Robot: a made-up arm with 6 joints.
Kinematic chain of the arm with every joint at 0, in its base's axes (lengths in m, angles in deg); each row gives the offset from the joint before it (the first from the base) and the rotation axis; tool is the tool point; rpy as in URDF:
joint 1: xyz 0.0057 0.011 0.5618 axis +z
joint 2: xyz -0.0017 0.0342 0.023 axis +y
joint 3: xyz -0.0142 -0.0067 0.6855 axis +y
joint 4: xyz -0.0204 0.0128 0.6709 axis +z
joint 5: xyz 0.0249 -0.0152 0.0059 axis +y
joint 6: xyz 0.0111 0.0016 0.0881 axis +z
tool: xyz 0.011 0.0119 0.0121 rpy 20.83 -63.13 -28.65
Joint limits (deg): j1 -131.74..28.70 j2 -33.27..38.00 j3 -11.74..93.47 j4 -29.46..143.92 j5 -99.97..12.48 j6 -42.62..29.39
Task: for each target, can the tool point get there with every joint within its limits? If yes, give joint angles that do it. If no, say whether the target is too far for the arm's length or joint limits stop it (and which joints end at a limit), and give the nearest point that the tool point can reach.
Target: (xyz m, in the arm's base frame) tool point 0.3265 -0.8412 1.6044
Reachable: yes | joints -67.96 29.87 23.72 113.79 -79.42 -1.81
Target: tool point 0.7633 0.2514 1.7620
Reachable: yes | joints 10.97 20.02 27.88 88.66 0.07 -31.88
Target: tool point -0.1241 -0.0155 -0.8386
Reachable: no: joint limits stop it (at a limit: joint 1, joint 2, joint 3, joint 5, joint 6) | nearest point -0.6004 -0.7210 0.5845 | short by 1.658 m
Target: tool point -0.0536 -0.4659 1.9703
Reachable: yes | joints -104.51 21.54 -2.44 100.24 -16.98 -26.28
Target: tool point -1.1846 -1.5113 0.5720
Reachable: no: too far | nearest point -0.6991 -0.8903 0.8628 | short by 0.840 m
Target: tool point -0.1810 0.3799 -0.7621
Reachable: no: joint limits stop it (at a limit: joint 1, joint 2, joint 3, joint 5, joint 6) | nearest point 0.8126 0.5168 0.5856 | short by 1.680 m
